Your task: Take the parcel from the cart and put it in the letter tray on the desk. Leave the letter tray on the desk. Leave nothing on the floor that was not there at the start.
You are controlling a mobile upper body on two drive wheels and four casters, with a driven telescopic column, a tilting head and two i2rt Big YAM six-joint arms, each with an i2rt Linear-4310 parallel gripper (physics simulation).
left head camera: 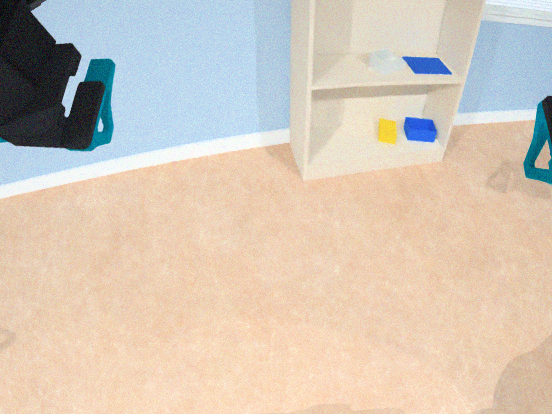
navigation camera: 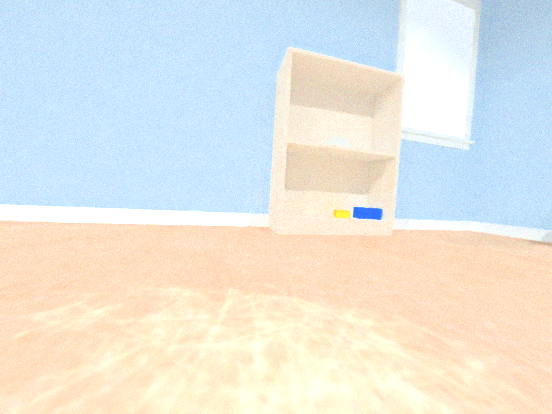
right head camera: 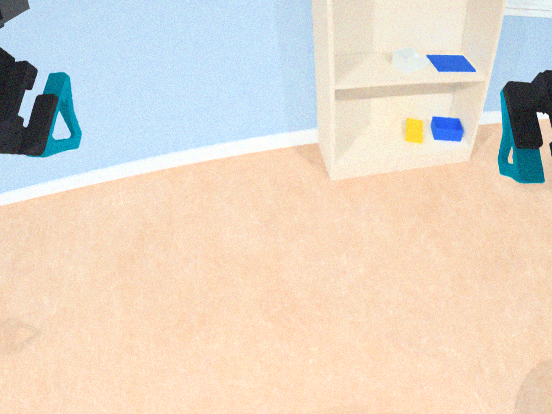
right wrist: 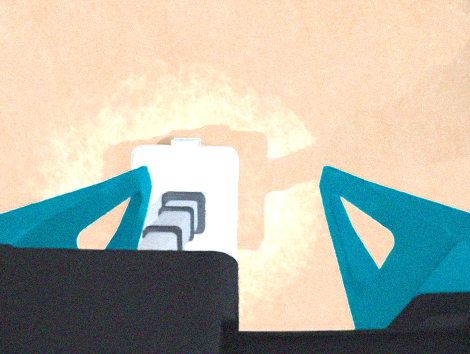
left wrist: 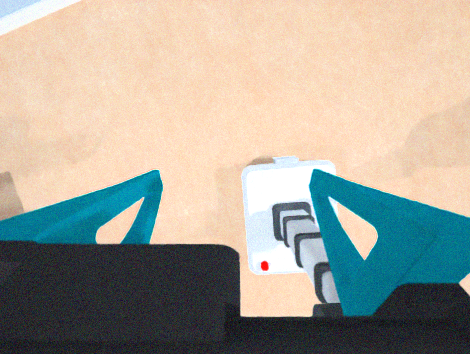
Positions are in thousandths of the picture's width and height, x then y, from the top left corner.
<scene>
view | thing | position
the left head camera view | my left gripper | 119, 322
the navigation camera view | window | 793, 132
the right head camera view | my left gripper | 77, 339
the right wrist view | my right gripper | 501, 496
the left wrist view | my left gripper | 501, 501
</scene>
